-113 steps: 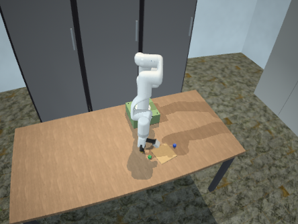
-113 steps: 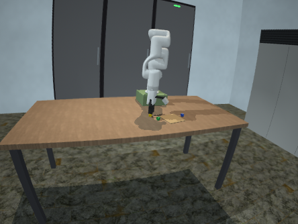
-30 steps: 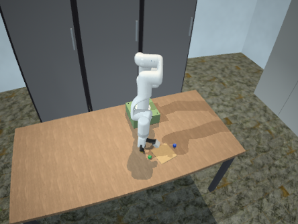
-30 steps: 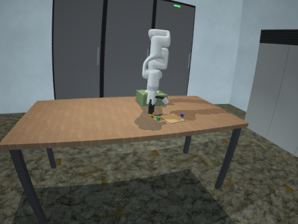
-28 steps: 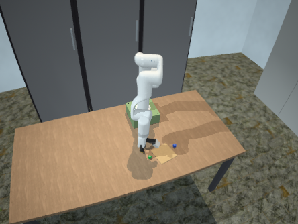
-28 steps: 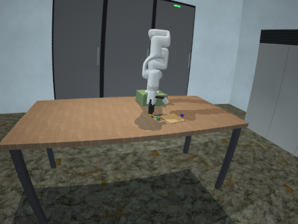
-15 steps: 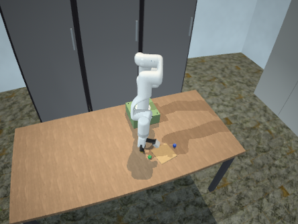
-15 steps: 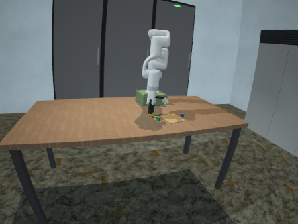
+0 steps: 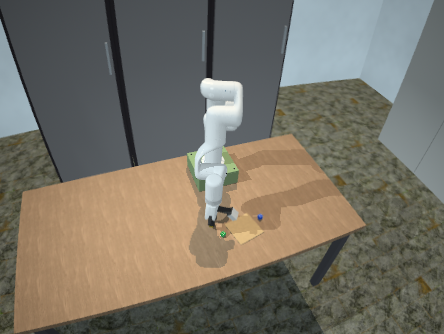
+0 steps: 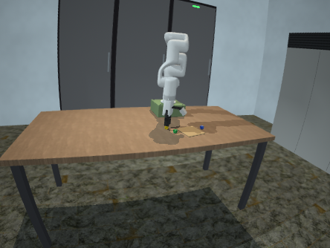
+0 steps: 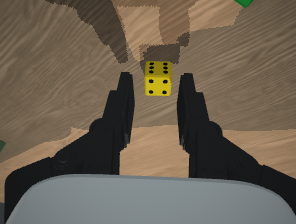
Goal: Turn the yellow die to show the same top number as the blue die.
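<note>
The yellow die lies 40 mm below my hand. The rest, counted from my hand: blue die: 60 mm ahead, 240 mm to the left, 40 mm below; then tan mat: 80 mm ahead, 140 mm to the left, 40 mm below; then green die: 70 mm ahead, 20 mm to the left, 40 mm below.
</note>
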